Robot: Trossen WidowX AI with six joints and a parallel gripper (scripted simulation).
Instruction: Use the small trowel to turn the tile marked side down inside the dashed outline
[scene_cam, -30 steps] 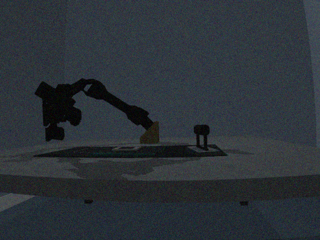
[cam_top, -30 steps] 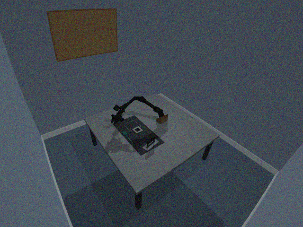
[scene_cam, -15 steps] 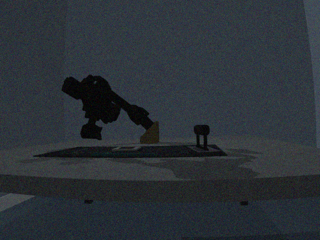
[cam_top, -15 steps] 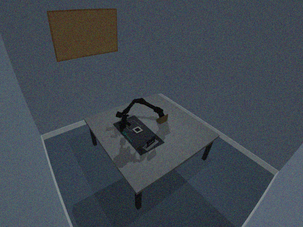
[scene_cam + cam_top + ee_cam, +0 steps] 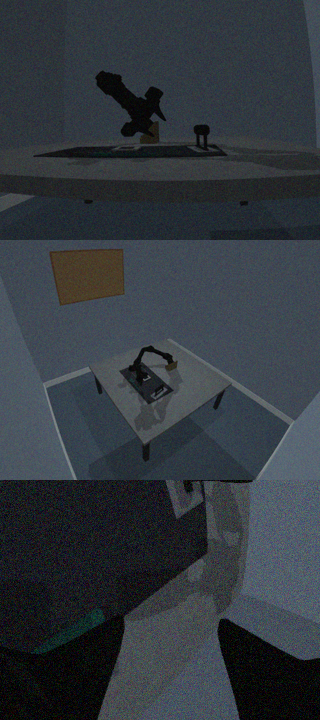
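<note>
My gripper tip is 12 cm past the trowel, 14 cm to the right of it and 4 cm above it. From my gripper tip the other things lie so: dark mat: 12 cm behind, 12 cm to the right, 10 cm below; tile: 15 cm behind, 15 cm to the right, 8 cm below; teal strip: 2 cm ahead, 14 cm to the right, 8 cm below.
</note>
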